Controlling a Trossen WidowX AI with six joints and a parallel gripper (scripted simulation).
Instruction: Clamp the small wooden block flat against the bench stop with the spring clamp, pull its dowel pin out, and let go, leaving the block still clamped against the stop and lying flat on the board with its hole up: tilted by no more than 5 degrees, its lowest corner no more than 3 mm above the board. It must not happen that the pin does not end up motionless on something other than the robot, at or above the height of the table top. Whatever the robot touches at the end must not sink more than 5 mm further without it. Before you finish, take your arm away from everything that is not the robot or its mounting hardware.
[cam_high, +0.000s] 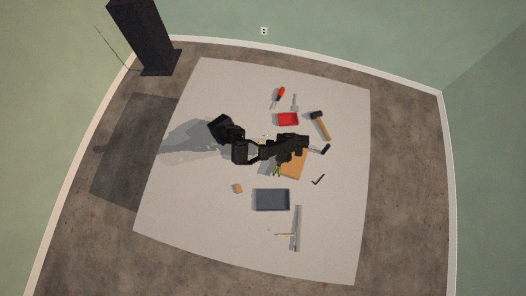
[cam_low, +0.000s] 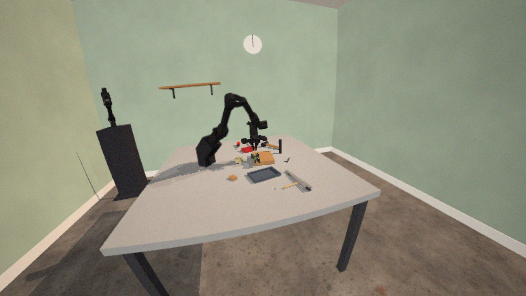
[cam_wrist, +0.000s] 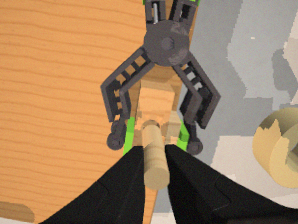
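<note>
The dowel pin lies 4 cm below my hand. The rest, counted from my hand: small wooden block: 8 cm below; bench stop: 8 cm below, 1 cm to the left, 1 cm behind; wooden board: 10 cm below, 6 cm ahead.
</note>
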